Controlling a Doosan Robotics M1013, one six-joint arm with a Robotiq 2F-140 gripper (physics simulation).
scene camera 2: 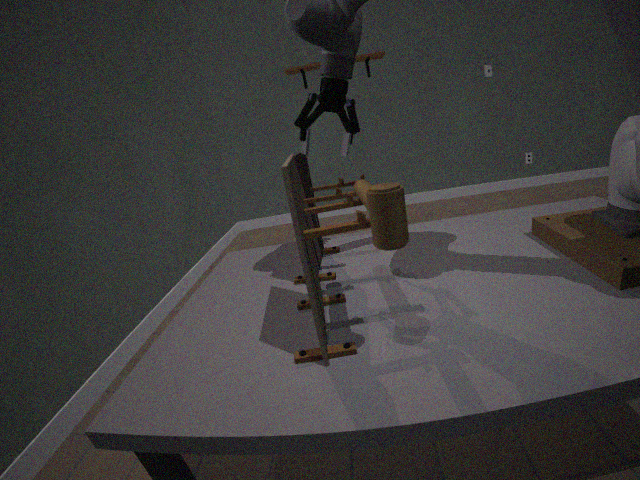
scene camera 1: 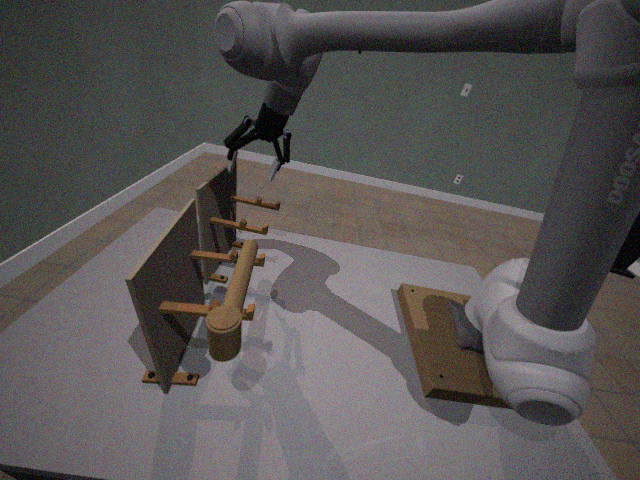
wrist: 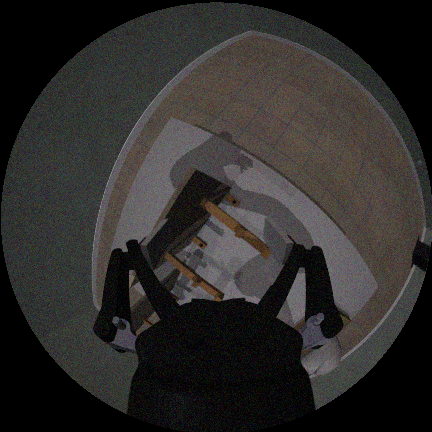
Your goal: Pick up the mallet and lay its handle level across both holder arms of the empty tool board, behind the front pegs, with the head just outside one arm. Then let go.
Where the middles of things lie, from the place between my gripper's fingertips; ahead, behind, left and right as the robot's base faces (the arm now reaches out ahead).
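Wooden mallet (scene camera 1: 223,323): my gripper 38 cm to the right of it, 18 cm past it, 6 cm above it.
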